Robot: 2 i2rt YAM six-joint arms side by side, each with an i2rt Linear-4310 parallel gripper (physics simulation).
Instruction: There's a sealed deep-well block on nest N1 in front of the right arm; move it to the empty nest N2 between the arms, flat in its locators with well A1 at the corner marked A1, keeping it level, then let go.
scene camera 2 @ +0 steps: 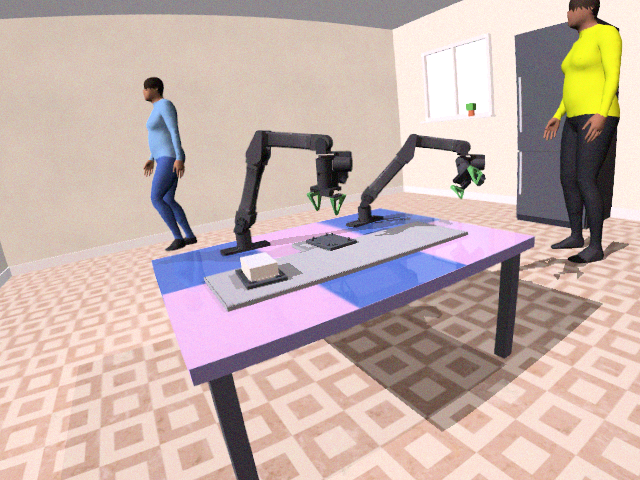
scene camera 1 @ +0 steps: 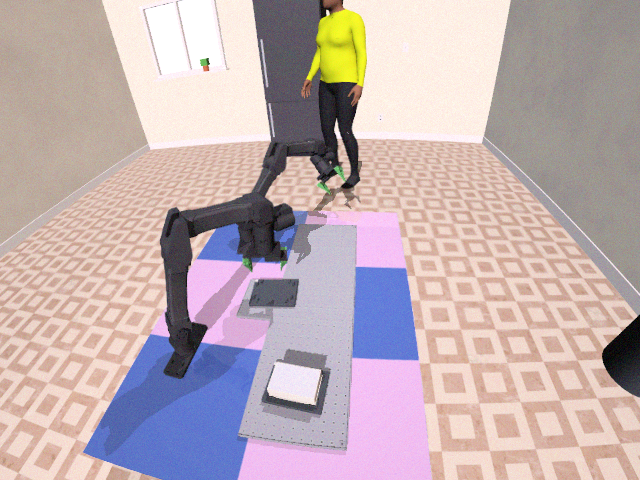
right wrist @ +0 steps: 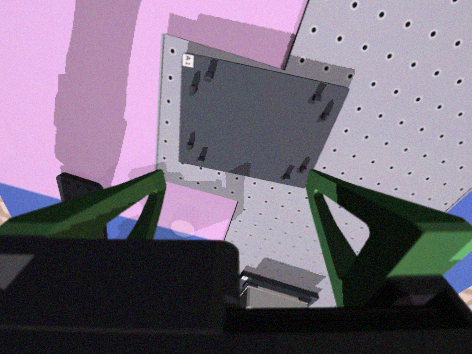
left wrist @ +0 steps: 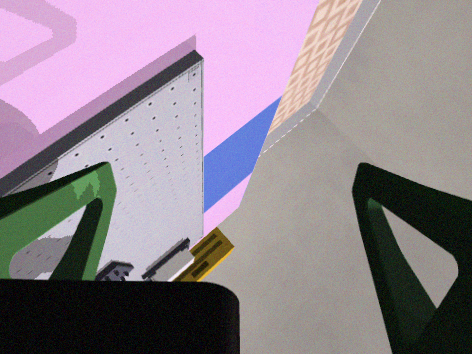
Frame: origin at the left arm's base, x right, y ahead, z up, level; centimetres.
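Seen in the pictures: left gripper, fingertip midpoint: [scene camera 2: 468, 191] [scene camera 1: 337, 187] [left wrist: 234, 176]; right gripper, fingertip midpoint: [scene camera 2: 327, 212] [scene camera 1: 266, 270] [right wrist: 235, 177]; left arm's base at its link origin: [scene camera 2: 365, 222] [scene camera 1: 247, 239]; right arm's base at its link origin: [scene camera 2: 245, 248] [scene camera 1: 187, 349].
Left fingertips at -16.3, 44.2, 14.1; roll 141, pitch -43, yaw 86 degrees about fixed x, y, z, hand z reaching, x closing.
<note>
Offsets run from my left fingertips to a thing's middle, as dx, dy, dz. "*": to the spot under its first point. Level surfaces: height alone.
The sealed deep-well block {+87.9, -22.0, -9.5} [scene camera 1: 294, 382] [scene camera 2: 260, 267], a white box, sits on dark nest N1 {+87.9, -22.0, -11.9} [scene camera 1: 323, 393] [scene camera 2: 264, 282] at the near end of the perforated plate. Part of it shows at the bottom of the right wrist view. Nest N2 {+52.0, -29.5, -11.7} [scene camera 1: 273, 292] [scene camera 2: 330, 240] [right wrist: 260, 120] is a dark plate with small corner locators and no block on it. Its A1 label {* +45.8, -36.4, -11.6} [right wrist: 188, 61] is at the upper left corner in the right wrist view. My right gripper [scene camera 1: 266, 266] [scene camera 2: 327, 211] [right wrist: 235, 177] is open and empty, above N2's far side. My left gripper [scene camera 1: 337, 186] [scene camera 2: 470, 190] [left wrist: 234, 176] is open and empty, high beyond the plate's far end.
The grey perforated plate {dz -12.8} [scene camera 1: 330, 310] [scene camera 2: 413, 242] [left wrist: 150, 165] runs along the pink and blue table {dz -14.1} [scene camera 1: 385, 310] [scene camera 2: 232, 330]. A yellow slotted object [left wrist: 205, 255] shows low in the left wrist view. One person [scene camera 1: 341, 46] [scene camera 2: 589, 77] stands beyond the table; another [scene camera 2: 162, 129] stands behind it.
</note>
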